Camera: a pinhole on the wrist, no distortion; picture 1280 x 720 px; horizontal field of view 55.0 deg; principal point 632.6 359.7 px. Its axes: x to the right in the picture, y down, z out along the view. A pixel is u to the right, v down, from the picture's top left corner.
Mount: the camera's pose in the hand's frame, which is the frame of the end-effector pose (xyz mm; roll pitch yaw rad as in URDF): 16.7 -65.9 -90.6 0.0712 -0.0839 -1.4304
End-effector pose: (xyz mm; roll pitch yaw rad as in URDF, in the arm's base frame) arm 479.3 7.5 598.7 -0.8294 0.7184 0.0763
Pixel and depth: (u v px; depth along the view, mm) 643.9 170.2 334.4
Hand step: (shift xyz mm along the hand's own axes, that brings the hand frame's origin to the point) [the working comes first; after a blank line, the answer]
In the camera's frame: 3.1 -51.5 334.4

-61.2 -52.1 238.4
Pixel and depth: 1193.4 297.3 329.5
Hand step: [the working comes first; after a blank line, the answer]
In the camera's frame: 150.3 -16.7 329.5

-5.9 -192.6 248.3
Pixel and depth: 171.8 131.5 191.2
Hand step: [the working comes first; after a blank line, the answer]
In the camera's frame: -71.7 -35.5 191.2

-44.0 13.6 90.9
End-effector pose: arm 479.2 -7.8 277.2 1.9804 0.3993 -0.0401
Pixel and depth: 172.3 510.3 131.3
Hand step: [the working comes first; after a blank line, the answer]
In the camera's frame: -49.2 16.1 131.3

14.9 -5.5 36.9
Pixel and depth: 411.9 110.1 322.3
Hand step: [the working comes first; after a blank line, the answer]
In the camera's frame: -57.9 -65.4 322.3

-82.4 5.1 220.3
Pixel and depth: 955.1 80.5 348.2
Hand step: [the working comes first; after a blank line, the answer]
In the camera's frame: 91.3 -79.1 348.2

-77.2 -142.2 257.5
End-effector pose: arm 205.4 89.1 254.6 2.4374 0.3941 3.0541
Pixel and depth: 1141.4 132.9 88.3
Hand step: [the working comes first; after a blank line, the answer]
In the camera's frame: 36.5 -16.3 88.3

-1.5 -97.9 -0.9
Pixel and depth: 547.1 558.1 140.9
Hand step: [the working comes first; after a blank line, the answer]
In the camera's frame: -9.8 22.7 140.9

26.2 -42.7 50.2
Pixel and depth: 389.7 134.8 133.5
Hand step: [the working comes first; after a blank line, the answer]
In the camera's frame: -26.4 -24.4 133.5

-22.0 -33.7 38.2
